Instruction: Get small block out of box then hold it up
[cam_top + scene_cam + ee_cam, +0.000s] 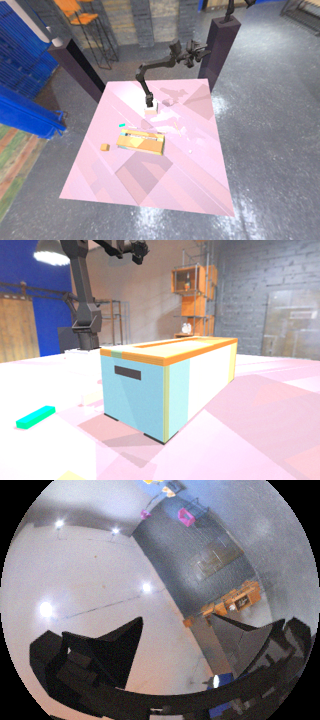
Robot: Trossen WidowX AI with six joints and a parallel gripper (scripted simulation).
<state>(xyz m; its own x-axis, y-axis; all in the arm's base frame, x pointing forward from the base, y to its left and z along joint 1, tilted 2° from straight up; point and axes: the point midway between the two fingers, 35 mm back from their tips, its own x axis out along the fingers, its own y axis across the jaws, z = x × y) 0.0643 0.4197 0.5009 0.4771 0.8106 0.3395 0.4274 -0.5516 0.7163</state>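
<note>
Right now the box is 29 cm ahead of my gripper tip, 52 cm to the right of it and 54 cm below it. Also, from my gripper tip: small grey piece: 44 cm ahead, 13 cm to the right, 60 cm below; green bar: 10 cm ahead, 75 cm to the right, 60 cm below; thin stick: 22 cm ahead, 20 cm to the right, 60 cm below.
</note>
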